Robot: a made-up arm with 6 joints. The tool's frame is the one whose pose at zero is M.
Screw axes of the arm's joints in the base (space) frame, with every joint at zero. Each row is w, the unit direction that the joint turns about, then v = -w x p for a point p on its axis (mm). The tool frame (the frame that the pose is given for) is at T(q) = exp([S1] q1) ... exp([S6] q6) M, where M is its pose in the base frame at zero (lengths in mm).
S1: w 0 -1 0 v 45 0 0
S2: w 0 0 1 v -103 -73 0
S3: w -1 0 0 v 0 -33 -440
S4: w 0 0 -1 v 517 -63 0
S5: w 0 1 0 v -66 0 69
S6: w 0 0 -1 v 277 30 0
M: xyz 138 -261 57 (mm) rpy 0 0 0 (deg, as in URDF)
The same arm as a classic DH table. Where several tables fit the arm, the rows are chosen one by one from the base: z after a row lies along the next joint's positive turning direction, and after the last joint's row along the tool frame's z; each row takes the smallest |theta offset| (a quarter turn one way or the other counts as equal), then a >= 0, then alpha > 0; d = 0 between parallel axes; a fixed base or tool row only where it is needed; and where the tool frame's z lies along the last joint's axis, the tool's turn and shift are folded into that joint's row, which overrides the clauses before.
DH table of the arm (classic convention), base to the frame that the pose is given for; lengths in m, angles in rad. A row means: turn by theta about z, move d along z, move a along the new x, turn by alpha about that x. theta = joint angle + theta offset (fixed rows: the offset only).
base (fixed): theta offset 0.0000, d 0.0450, a 0.0000, alpha 1.5708
joint 1: theta offset 0.0000, d 0.1030, a 0.0730, alpha -1.5708
joint 2: theta offset -1.5708, d -0.0120, a 0.3370, alpha 1.5708
joint 3: theta offset 0.0000, d 0.1360, a 0.0770, alpha 1.5708
joint 4: theta offset -1.5708, d -0.0330, a 0.1320, alpha 1.5708
joint 5: theta offset 0.0000, d 0.2400, a -0.0390, alpha -1.5708
joint 6: theta offset -0.1471, d 0.0000, a 0.1092, alpha 3.1416
tool (fixed): theta offset -0.1471, d -0.0090, a 0.0000, alpha 0.0000

